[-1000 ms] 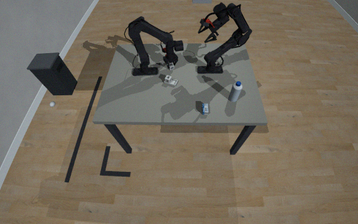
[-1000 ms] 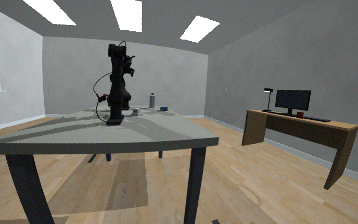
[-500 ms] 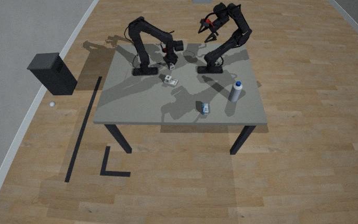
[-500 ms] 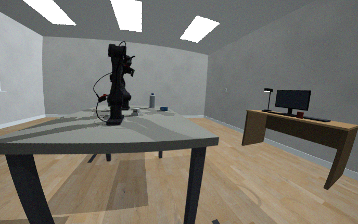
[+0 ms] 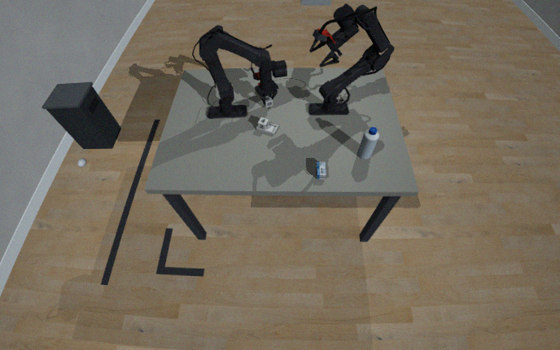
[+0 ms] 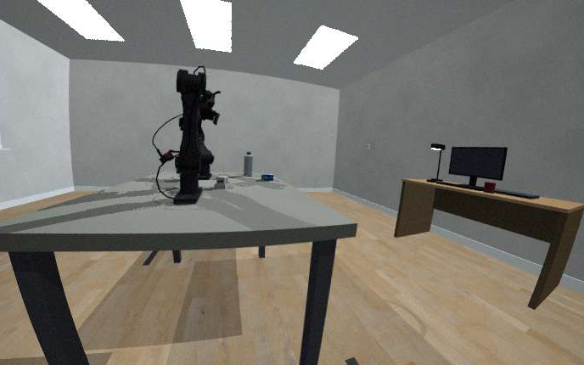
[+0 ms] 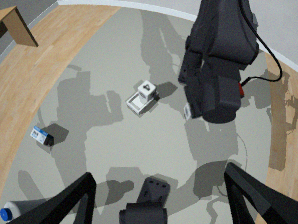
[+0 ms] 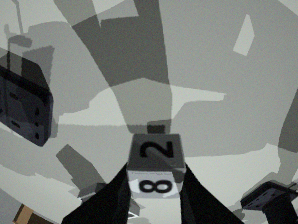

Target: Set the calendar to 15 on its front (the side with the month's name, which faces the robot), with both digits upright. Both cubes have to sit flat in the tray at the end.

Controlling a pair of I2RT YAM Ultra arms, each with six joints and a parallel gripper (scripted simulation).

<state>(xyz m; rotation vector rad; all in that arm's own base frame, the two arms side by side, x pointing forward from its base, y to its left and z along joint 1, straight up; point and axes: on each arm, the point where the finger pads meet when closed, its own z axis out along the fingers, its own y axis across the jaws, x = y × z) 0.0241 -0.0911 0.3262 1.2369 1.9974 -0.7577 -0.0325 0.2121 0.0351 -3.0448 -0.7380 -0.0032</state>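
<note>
The white calendar tray is 150 mm ahead of my right hand and 30 mm below it. From my right hand the other things lie so: white digit cube 10 mm below.
</note>
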